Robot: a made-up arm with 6 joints. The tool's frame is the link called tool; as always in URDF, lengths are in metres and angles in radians. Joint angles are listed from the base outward. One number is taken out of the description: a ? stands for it. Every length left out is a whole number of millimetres.
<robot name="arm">
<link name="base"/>
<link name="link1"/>
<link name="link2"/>
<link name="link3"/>
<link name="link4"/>
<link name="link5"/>
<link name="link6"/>
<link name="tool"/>
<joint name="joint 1" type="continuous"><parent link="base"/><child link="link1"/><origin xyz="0.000 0.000 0.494"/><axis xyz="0 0 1"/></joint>
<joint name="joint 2" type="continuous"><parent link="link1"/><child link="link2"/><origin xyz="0.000 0.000 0.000"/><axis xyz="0 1 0"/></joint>
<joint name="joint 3" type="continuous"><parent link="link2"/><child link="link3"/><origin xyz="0.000 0.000 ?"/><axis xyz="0 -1 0"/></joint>
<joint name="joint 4" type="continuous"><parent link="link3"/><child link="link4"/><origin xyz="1.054 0.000 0.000"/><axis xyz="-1 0 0"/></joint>
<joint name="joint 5" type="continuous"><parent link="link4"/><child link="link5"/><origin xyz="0.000 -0.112 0.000"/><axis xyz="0 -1 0"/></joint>
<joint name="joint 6" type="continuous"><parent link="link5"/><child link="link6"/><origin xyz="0.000 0.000 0.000"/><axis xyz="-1 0 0"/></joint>
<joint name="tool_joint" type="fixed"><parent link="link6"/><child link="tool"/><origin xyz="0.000 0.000 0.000"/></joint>
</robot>
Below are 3 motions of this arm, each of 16 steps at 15 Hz.
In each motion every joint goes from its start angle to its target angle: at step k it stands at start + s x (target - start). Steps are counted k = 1, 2, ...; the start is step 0. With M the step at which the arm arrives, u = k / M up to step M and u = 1 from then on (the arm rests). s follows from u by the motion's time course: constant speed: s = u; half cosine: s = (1 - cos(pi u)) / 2; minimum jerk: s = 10 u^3 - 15 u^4 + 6 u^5.
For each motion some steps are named. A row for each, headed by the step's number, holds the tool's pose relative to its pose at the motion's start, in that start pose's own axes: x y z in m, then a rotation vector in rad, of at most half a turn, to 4 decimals.
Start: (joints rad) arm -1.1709 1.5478 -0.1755 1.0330 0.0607 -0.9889
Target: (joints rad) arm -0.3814 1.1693 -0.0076 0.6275 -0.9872 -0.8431
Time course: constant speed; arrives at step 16
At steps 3, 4, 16:
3: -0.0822 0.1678 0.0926 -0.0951 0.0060 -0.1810
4: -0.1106 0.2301 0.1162 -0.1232 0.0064 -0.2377
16: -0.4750 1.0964 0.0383 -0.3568 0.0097 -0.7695

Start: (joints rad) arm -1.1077 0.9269 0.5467 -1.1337 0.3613 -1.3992
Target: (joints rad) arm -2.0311 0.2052 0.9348 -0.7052 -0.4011 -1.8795
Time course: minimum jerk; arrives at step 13
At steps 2, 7, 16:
2: 0.0047 0.0696 -0.0081 0.0172 0.0154 0.0168
7: -0.4067 1.3077 -0.0809 0.1126 0.2490 0.3604
16: -1.2350 1.8026 -0.2212 -0.0326 0.2570 0.6341

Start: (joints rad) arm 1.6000 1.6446 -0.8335 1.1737 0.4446 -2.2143
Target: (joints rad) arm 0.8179 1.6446 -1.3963 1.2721 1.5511 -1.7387
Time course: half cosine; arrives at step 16
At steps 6, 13, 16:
6: -0.0408 -0.1911 -0.0513 0.0770 0.3630 0.3165
13: -0.1562 -0.4759 -0.2620 0.3779 0.8036 1.1609
16: -0.1793 -0.5066 -0.2955 0.4424 0.8293 1.2890

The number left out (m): 1.143
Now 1 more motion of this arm.
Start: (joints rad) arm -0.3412 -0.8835 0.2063 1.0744 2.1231 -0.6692
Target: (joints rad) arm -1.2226 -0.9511 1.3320 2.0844 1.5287 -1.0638
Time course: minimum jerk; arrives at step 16
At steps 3, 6, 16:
3: 0.0543 -0.0467 0.0124 0.0124 0.0818 0.0708
6: 0.3633 -0.2056 0.0325 0.0358 0.4860 0.3767
16: 1.4614 0.1077 -0.4434 -0.5196 1.6863 1.1502

